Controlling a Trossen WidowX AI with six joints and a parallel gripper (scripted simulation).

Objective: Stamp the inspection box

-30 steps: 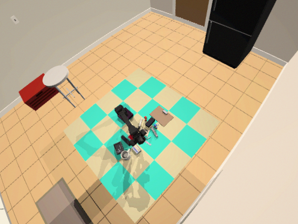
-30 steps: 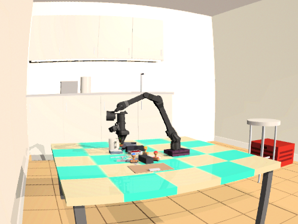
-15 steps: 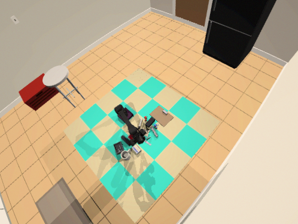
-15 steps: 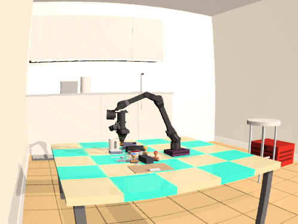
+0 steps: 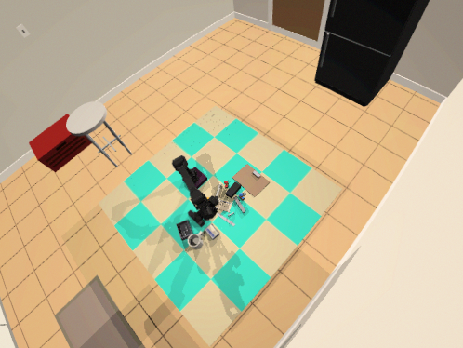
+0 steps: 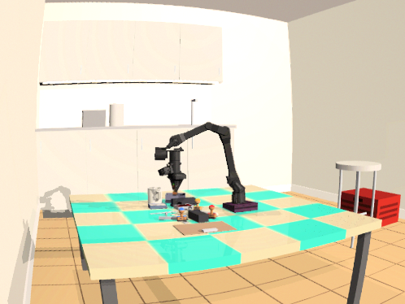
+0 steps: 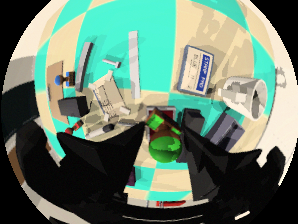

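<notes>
My gripper tip is 90 mm above the ink pad and 50 mm past it. From my gripper tip the other things lie so: ruler 90 mm below, 90 mm ahead, 60 mm to the left; then green-knobbed stamp right at my gripper tip; then orange-knobbed stamp 90 mm behind, 80 mm to the left, 80 mm below.
</notes>
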